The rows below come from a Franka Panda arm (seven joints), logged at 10 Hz.
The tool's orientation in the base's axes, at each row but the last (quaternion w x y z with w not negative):
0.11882 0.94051 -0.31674 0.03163
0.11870 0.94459 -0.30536 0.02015
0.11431 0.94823 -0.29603 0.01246
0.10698 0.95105 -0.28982 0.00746
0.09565 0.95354 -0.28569 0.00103
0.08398 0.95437 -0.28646 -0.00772
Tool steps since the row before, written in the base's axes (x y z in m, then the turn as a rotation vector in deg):
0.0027 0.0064 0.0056 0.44 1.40 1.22
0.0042 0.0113 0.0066 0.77 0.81 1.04
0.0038 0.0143 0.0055 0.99 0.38 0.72
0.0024 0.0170 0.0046 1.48 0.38 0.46
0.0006 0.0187 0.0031 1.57 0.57 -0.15
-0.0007 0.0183 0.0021 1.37 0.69 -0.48
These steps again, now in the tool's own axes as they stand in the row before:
-0.0009 -0.0054 -0.0070 -0.31 -1.10 -1.53
-0.0023 -0.0099 -0.0092 0.28 -0.86 -1.23
-0.0044 -0.0124 -0.0087 0.67 -0.71 -0.83
-0.0070 -0.0142 -0.0081 1.06 -1.03 -0.60
-0.0095 -0.0151 -0.0065 0.99 -1.35 -0.04
-0.0105 -0.0143 -0.0049 0.75 -1.39 0.28

